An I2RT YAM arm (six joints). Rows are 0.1 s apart.
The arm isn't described. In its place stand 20 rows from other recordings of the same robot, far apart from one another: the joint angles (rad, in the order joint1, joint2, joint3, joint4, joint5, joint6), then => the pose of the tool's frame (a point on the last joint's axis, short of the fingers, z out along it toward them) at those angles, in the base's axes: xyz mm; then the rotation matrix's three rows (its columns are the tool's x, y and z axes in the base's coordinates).
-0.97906, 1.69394, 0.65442, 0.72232, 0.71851, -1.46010 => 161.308 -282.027 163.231; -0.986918 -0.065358 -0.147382; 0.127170 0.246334 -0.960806; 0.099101 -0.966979 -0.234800
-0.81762, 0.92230, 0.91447, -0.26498, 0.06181, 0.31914 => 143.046 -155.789 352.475; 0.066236 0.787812 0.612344; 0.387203 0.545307 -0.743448; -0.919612 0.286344 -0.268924
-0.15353, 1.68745, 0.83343, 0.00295, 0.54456, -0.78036 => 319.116 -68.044 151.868; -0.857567 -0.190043 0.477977; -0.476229 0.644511 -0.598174; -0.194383 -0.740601 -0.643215
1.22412, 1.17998, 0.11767, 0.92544, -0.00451, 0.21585 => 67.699 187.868 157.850; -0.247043 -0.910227 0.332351; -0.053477 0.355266 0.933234; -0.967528 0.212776 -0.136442
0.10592, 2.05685, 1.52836, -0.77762, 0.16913, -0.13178 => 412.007 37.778 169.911; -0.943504 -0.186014 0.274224; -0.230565 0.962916 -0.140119; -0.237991 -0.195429 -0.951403
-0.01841, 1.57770, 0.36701, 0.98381, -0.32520, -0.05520 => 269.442 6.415 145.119; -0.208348 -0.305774 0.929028; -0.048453 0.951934 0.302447; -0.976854 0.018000 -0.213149
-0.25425, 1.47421, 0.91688, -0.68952, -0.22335, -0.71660 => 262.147 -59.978 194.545; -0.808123 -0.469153 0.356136; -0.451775 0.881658 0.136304; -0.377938 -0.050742 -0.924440
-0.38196, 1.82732, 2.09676, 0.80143, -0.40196, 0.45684 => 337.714 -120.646 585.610; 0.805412 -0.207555 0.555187; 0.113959 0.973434 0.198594; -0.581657 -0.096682 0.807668
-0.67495, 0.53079, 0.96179, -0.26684, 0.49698, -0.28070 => 62.571 -71.818 421.218; -0.131298 0.915974 0.379147; -0.206820 0.348733 -0.914118; -0.969529 -0.198437 0.143654
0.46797, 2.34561, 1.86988, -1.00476, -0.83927, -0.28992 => 397.507 230.589 145.891; -0.748492 -0.600242 -0.281904; -0.592270 0.413871 0.691323; -0.298289 0.684413 -0.665284
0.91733, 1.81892, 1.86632, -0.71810, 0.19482, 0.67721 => 255.972 322.968 373.256; -0.724813 -0.298438 0.620951; 0.064609 0.867890 0.492536; -0.685909 0.397116 -0.609777
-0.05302, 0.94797, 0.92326, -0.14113, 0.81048, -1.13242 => 207.926 -36.867 365.593; -0.749230 0.169174 0.640339; -0.585103 0.283957 -0.759620; -0.310337 -0.943795 -0.113766
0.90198, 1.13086, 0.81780, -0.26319, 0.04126, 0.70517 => 156.793 196.023 274.292; -0.751467 -0.361613 0.551845; 0.093609 0.769521 0.631723; -0.653096 0.526377 -0.544420
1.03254, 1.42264, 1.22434, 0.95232, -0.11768, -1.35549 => 156.744 270.679 460.027; 0.950816 0.151295 0.270293; -0.299976 0.667274 0.681733; -0.077217 -0.729284 0.679840
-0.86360, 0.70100, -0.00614, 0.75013, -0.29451, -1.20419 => 106.255 -108.418 174.868; -0.493212 0.219285 0.841817; -0.797934 0.271382 -0.538194; -0.346472 -0.937158 0.041126
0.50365, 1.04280, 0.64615, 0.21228, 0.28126, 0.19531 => 217.174 108.392 282.404; -0.201114 -0.189249 0.961113; 0.102054 0.971773 0.212703; -0.974237 0.140864 -0.176124
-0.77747, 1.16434, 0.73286, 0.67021, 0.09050, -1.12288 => 189.893 -191.420 333.913; -0.613113 0.481567 0.626247; -0.656073 0.131203 -0.743205; -0.440069 -0.866533 0.235501
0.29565, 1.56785, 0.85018, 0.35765, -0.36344, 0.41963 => 325.047 112.232 223.789; -0.548391 -0.402051 0.733227; 0.231054 0.769846 0.594939; -0.803667 0.495674 -0.329281
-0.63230, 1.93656, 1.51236, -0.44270, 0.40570, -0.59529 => 339.746 -266.330 232.533; -0.929207 0.275389 0.246447; 0.042064 0.741344 -0.669806; -0.367159 -0.612022 -0.700446
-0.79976, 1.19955, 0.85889, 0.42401, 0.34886, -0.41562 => 187.984 -210.925 343.158; -0.314895 0.857209 0.407473; -0.220407 0.351534 -0.909860; -0.923180 -0.376320 0.078239
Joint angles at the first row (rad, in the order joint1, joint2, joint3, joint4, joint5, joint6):
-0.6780, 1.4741, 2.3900, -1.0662, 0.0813, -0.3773
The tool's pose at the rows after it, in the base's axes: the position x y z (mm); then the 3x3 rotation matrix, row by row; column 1 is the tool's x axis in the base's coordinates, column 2 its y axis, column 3 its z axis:
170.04 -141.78 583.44; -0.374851 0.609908 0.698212; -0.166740 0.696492 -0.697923; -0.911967 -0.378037 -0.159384
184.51 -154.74 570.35; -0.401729 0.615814 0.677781; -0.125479 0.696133 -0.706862; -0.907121 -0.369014 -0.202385
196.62 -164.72 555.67; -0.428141 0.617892 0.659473; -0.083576 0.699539 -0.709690; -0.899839 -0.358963 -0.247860
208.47 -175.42 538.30; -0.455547 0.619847 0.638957; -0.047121 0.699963 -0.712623; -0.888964 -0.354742 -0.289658
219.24 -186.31 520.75; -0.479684 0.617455 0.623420; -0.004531 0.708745 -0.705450; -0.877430 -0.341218 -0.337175
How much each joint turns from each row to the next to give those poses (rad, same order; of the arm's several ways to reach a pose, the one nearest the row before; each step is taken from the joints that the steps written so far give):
0.0000, 0.0138, -0.0459, 0.0490, 0.0245, 0.0015
-0.0016, 0.0184, -0.0522, 0.0262, 0.0184, 0.0153
0.0016, 0.0078, -0.0628, 0.0230, 0.0153, 0.0169
-0.0016, 0.0030, -0.0798, 0.0383, 0.0139, 0.0107
-0.0061, 0.0122, -0.0614, 0.0231, -0.0015, 0.0169

